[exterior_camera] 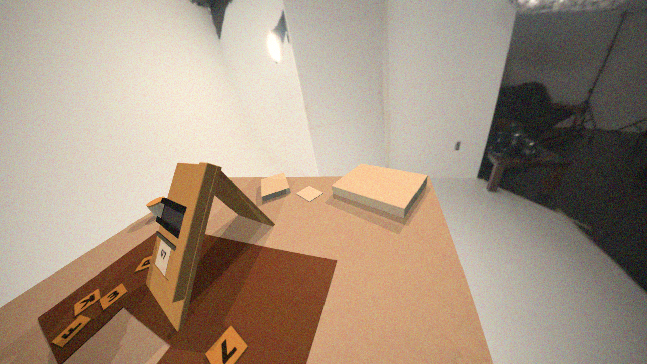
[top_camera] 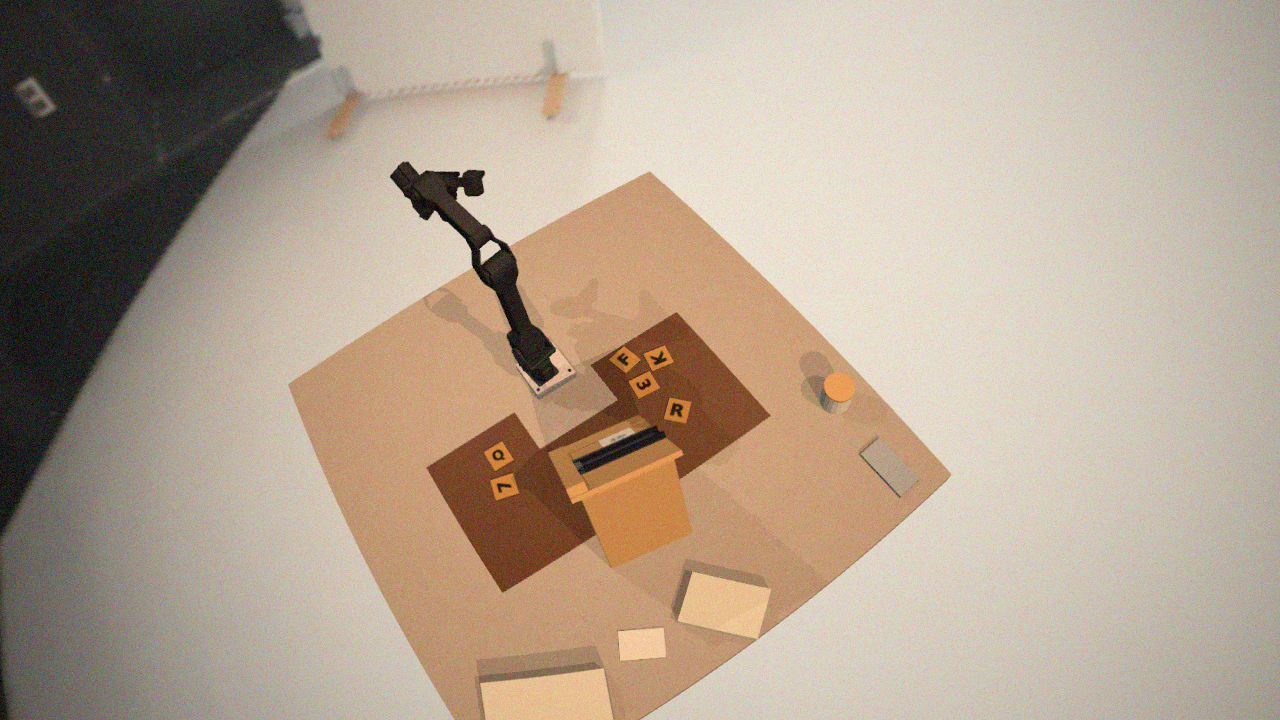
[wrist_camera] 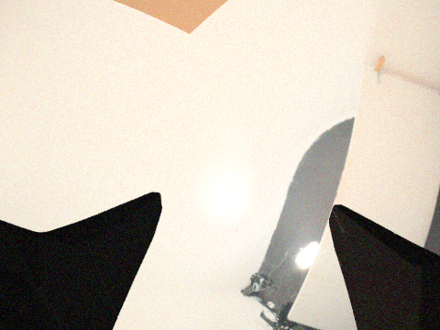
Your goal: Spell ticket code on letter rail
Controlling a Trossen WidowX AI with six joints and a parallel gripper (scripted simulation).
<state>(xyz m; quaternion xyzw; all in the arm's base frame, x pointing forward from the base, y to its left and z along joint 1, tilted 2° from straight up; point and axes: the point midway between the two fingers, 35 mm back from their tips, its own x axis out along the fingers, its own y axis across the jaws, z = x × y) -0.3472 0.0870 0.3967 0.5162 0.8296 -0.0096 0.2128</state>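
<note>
My gripper tip is now 67 cm short of the white ticket, 31 cm above it and 11 cm to the left of it. Also, from my gripper tip: large box (108 cm ahead, 66 cm to the right, 37 cm below); then small card (106 cm ahead, 39 cm below, 38 cm to the right); then grey block (115 cm ahead, 39 cm below, 33 cm to the left).
</note>
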